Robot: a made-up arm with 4 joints. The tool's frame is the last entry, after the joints.
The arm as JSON. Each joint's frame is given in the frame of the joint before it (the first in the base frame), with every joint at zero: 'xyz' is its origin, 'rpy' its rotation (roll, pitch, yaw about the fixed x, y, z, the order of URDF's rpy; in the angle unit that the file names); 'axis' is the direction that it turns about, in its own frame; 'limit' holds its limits. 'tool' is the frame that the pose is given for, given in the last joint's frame.
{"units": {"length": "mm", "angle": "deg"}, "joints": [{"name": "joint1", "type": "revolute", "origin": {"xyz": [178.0, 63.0, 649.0], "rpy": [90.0, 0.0, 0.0]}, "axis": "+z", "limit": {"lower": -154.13, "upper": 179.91}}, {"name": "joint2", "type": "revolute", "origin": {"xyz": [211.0, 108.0, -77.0], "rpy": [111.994, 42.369, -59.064]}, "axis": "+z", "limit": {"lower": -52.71, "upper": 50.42}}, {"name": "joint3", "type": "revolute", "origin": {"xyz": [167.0, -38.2, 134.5], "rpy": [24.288, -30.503, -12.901]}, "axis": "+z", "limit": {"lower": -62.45, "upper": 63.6}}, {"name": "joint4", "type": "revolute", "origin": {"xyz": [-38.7, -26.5, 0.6], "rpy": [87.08, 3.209, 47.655]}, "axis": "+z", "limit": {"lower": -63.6, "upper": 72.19}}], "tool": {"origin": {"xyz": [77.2, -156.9, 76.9], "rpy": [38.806, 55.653, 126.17]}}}
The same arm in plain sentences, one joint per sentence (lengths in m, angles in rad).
The arm has four revolute joints in a row. What follows holds with every joint at zero, and every direction is one of the base frame's.
Joint 1 is mounted 0.1780 m along +x and 0.0630 m along +y and 0.6490 m along +z from the base frame's origin and turns about -y, from -2.6901 to 3.1400 rad.
Joint 2 is mounted 0.2110 m along +x and 0.0770 m along +y and 0.1080 m along +z from joint 1 and turns about the direction (-0.925064, 0.276689, -0.26019), from -0.9200 to 0.8800 rad.
Joint 3 is mounted 0.0610 m along -x and 0.1759 m along +y and 0.1130 m along -z from joint 2 and turns about the direction (-0.932658, 0.055397, 0.356484), from -1.0900 to 1.1100 rad.
Joint 4 is mounted 0.0140 m along +x and 0.0180 m along -y and 0.0410 m along +z from joint 3 and turns about the direction (0.060998, 0.98697, 0.148895), from -1.1100 to 1.2600 rad.
The tool frame, which is the frame that the pose is given for, is mounted 0.1320 m along +x and 0.0860 m along +y and 0.1080 m along -z from joint 4; its axes are the base frame's turned by roll 1.3462, pitch -0.3325 and yaw -1.9942 rad (as in URDF: about the fixed x, then y, then z).

